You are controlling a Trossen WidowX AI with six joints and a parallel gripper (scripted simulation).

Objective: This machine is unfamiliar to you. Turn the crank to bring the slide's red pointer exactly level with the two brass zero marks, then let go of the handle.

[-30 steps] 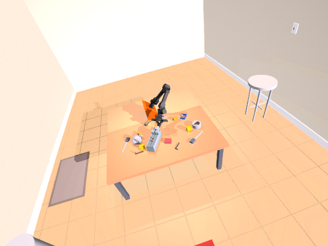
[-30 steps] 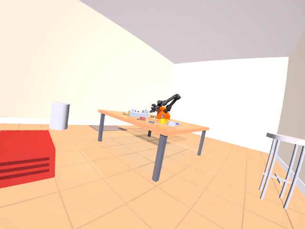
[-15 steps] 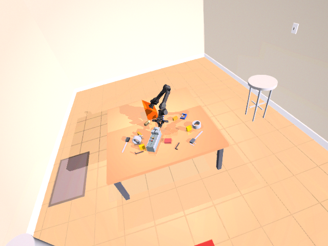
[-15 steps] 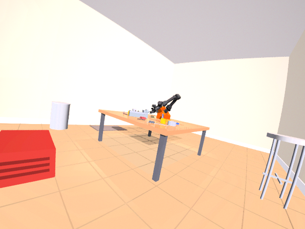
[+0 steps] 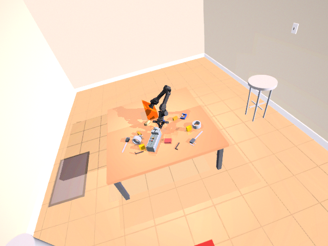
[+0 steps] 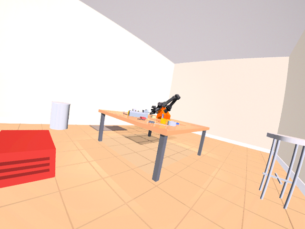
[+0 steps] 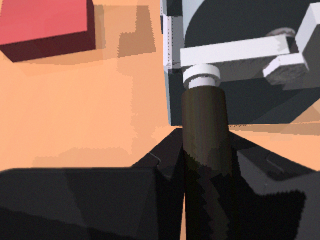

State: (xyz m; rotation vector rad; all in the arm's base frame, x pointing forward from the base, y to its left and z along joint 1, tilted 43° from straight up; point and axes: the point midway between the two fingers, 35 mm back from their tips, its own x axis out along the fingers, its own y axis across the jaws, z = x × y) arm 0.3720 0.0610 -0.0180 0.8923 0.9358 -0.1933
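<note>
The dark crank handle lies 10 mm behind my gripper tip, 10 mm to the left of it and 30 mm above it. Also, from my gripper tip: red pointer (160 mm ahead, 130 mm to the right, 20 mm above); red block (170 mm ahead, 40 mm to the left, 50 mm below).
</note>
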